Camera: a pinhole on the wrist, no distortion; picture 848 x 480 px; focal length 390.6 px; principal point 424.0 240.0 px. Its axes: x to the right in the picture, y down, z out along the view. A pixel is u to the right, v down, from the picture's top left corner.
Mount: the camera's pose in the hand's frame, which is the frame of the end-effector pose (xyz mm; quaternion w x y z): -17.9 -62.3 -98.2 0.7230 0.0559 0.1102 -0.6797
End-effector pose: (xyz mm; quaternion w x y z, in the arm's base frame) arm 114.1 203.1 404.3 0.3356 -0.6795 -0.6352 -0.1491
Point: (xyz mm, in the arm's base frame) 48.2 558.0 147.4
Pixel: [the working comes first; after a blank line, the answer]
In the camera's frame: -195.0 85.8 505.1

273.2 306.3
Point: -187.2 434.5 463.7
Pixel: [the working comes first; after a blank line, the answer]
In the camera's frame: 175.1 150.9 333.4

629.2 416.8
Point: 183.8 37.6 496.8
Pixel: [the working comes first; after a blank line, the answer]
In the camera's frame: -77.0 -26.4 -115.2

behind the camera
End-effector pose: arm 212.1 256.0 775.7 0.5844 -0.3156 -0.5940 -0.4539
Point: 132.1 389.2 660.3
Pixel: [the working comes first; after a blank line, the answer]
In the camera's frame: -83.5 -121.1 219.5

275.4 24.4
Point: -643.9 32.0 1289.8
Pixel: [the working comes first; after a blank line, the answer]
In the camera's frame: 656.4 584.7 502.9

outside the picture
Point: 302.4 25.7 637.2
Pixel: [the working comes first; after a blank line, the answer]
In the camera's frame: 3.0 -79.0 -170.9

behind the camera
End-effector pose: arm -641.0 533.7 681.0 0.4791 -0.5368 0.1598 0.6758
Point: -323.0 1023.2 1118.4
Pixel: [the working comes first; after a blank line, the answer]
In the camera's frame: 442.6 -191.3 544.2

741.7 102.7
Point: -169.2 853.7 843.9
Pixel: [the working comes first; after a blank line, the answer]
In the camera's frame: 487.4 -1.8 244.6

outside the picture
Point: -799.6 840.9 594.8
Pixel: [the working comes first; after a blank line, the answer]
In the camera's frame: -143.1 211.5 373.6

274.4 461.2
